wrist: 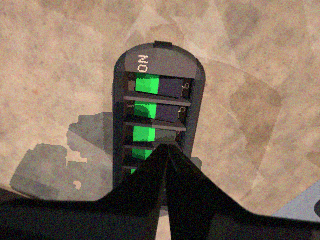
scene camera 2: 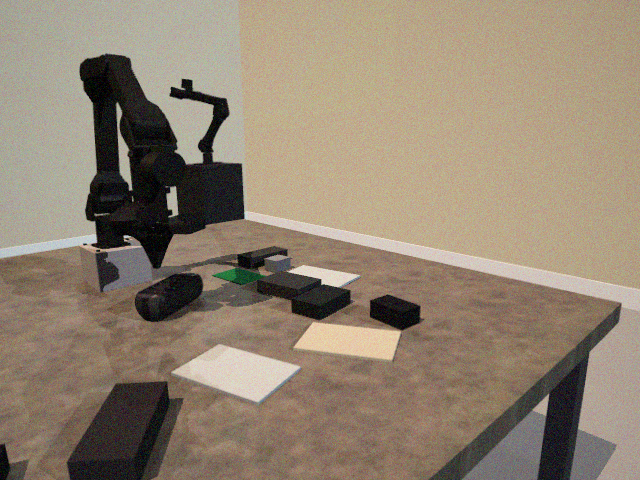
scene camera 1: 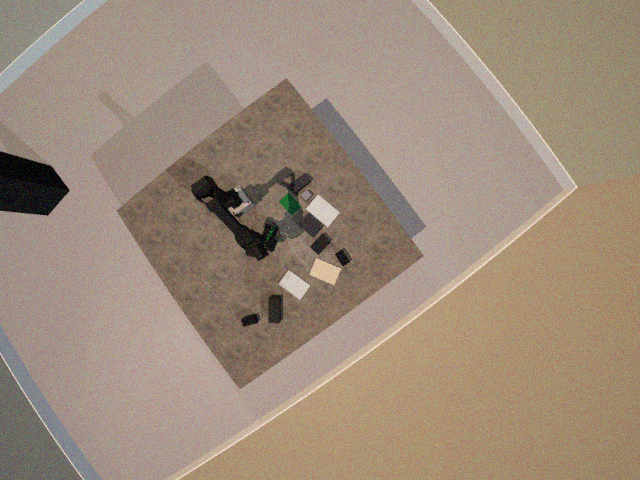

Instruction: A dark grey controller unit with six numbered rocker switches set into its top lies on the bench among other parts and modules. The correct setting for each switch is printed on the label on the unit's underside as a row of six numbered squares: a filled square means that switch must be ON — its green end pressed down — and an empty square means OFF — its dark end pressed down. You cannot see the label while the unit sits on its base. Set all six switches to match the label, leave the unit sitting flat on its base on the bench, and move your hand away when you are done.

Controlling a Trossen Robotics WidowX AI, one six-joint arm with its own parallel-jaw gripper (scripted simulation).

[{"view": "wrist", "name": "my gripper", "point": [166,151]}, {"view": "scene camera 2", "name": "my gripper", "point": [157,268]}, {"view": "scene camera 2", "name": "beige plate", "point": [325,339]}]
